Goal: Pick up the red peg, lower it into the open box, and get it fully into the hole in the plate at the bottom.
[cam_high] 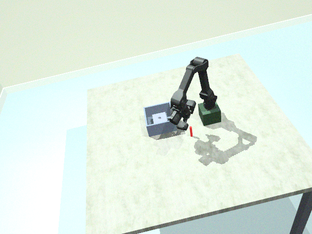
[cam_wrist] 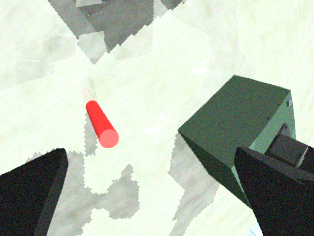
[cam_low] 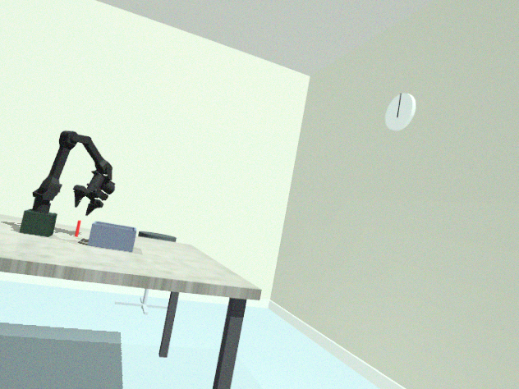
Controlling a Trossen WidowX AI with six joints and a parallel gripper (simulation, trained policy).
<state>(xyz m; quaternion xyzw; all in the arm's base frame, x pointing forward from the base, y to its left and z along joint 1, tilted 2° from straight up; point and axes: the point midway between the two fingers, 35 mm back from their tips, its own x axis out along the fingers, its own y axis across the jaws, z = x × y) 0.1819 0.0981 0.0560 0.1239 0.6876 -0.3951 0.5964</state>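
My gripper tip is now 9 cm above the red peg and 1 cm to the right of it. Round my gripper tip: plate (18 cm to the right, 15 cm ahead, 8 cm below); then grey-blue box (18 cm to the right, 15 cm ahead, 10 cm below).
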